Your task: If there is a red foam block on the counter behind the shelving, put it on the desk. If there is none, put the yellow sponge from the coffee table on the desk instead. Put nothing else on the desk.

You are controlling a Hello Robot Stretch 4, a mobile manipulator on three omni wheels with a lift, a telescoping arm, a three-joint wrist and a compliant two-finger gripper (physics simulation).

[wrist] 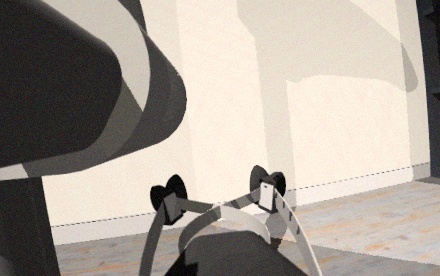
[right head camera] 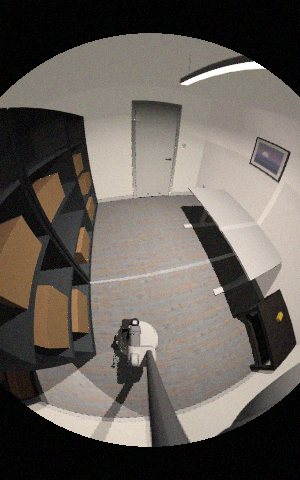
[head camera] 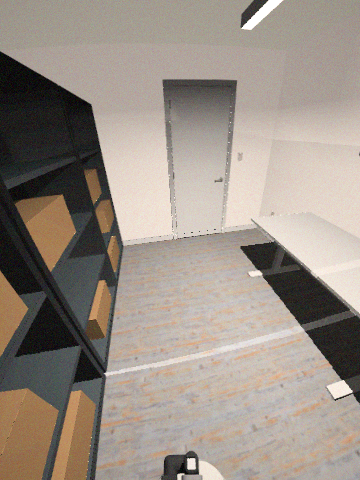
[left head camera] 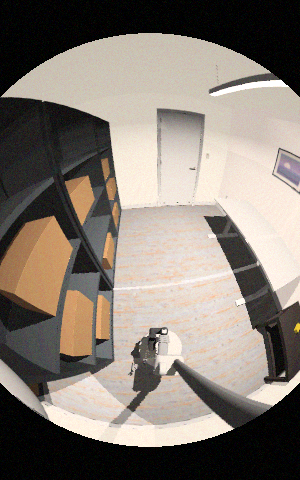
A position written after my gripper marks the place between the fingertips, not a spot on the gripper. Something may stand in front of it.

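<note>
Gripper, mine (wrist: 217, 185). Dark brown coffee table (right head camera: 268, 334). White desk (right head camera: 256, 254). Framed picture (right head camera: 269, 157).
</note>
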